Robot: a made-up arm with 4 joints.
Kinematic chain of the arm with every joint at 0, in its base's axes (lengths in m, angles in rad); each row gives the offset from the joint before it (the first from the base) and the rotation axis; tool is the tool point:
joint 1: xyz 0 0 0.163 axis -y
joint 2: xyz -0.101 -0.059 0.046 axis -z
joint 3: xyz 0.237 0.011 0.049 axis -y
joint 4: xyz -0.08 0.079 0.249 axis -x
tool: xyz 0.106 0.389 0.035
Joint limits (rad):
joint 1: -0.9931..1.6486
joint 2: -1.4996..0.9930
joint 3: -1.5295..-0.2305
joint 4: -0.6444..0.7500
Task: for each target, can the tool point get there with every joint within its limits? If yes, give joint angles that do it. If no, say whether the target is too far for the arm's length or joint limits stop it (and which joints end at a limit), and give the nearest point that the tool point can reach.
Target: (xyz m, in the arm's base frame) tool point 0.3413 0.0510 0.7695
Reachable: yes | joints 0.7465 0.4743 -1.2137 -0.3312
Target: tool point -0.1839 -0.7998 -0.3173
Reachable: no: joint limits stop it (at a limit: joint 1, joint 2, joint 3, joint 4) | nearest point 0.4173 -0.4783 -0.3122 | short by 0.682 m
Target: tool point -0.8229 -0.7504 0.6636
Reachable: no: too far | nearest point -0.4929 -0.3568 0.6730 | short by 0.514 m
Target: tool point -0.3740 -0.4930 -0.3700
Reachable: no: joint limits stop it (at a limit: joint 2, joint 3, joint 4) | nearest point -0.2791 0.2162 -0.2347 | short by 0.728 m
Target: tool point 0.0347 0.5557 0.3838
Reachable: yes | joints -0.2879 -0.5737 -0.7623 0.2161
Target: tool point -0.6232 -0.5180 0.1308
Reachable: no: joint limits stop it (at a limit: joint 1, joint 2, joint 4) | nearest point -0.6030 -0.2091 0.5678 | short by 0.536 m
